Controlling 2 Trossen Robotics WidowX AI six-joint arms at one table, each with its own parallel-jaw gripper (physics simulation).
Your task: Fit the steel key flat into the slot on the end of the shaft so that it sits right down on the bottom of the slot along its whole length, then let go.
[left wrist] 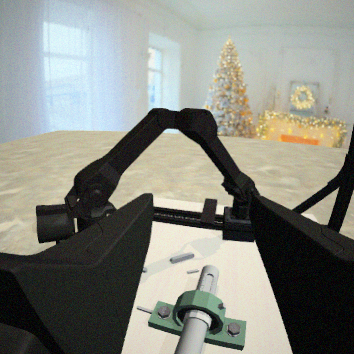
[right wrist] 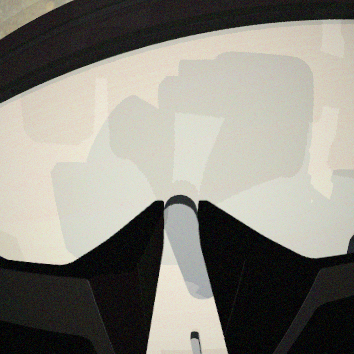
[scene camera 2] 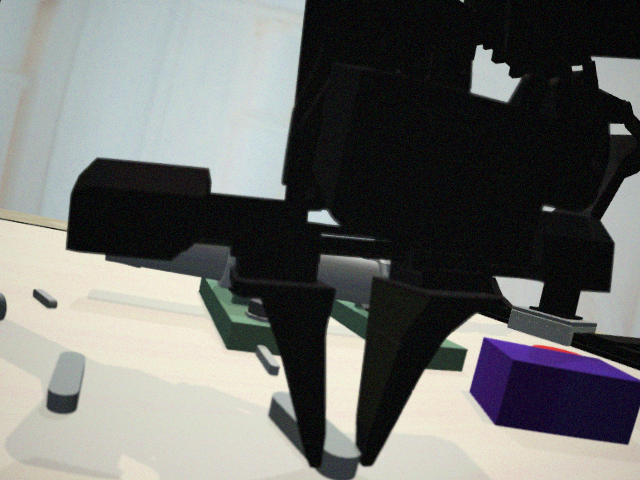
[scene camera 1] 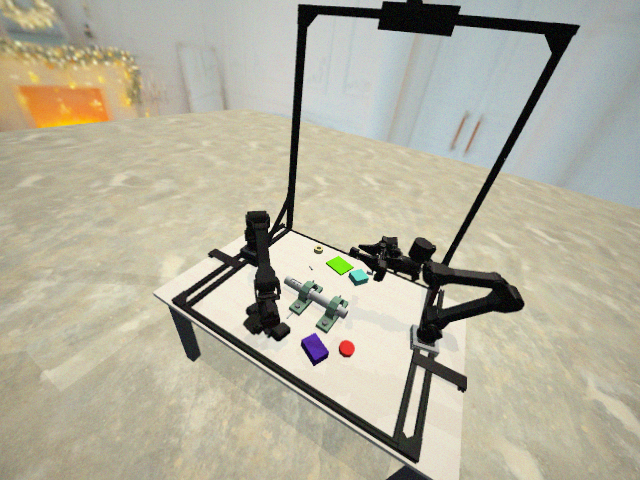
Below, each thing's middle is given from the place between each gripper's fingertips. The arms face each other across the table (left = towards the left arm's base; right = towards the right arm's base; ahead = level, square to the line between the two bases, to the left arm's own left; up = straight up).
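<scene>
Relative to the grey shaft (scene camera 2: 213,262), my left gripper is 310 mm above and 120 mm to the left of it. The green bearing block (scene camera 2: 242,324) is 310 mm below my left hand and 160 mm to the right of it.
Relative to the green bearing block, my right gripper is 40 mm below, 240 mm past and 30 mm to the right of it. The grey shaft is 40 mm above my right hand, 230 mm behind it and 60 mm to the left of it. By its middle, the grey shaft is nearer to my right gripper than to my left gripper.
</scene>
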